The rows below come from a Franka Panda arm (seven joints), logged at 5 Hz.
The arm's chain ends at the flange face. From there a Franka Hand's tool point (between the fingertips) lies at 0.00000 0.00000 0.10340 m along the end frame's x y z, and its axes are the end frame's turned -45 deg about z.
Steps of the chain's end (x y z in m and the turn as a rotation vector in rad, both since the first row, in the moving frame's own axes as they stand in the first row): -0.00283 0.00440 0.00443 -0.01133 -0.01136 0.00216; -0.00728 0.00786 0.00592 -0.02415 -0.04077 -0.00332; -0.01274 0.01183 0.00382 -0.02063 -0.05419 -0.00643; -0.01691 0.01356 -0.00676 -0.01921 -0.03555 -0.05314; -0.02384 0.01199 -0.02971 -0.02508 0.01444 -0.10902; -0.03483 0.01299 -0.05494 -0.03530 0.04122 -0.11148
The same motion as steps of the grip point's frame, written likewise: -0.00677 0.00111 0.00442 0.00002 -0.01604 0.00216; -0.01545 -0.00080 0.00580 0.01175 -0.04591 -0.00332; -0.02285 -0.00308 0.00365 0.02373 -0.05291 -0.00643; -0.02558 -0.00346 -0.00684 0.01155 -0.03872 -0.05314; -0.02595 -0.00545 -0.02975 -0.02794 -0.00752 -0.10902; -0.03307 -0.00989 -0.05509 -0.05411 0.00419 -0.11148
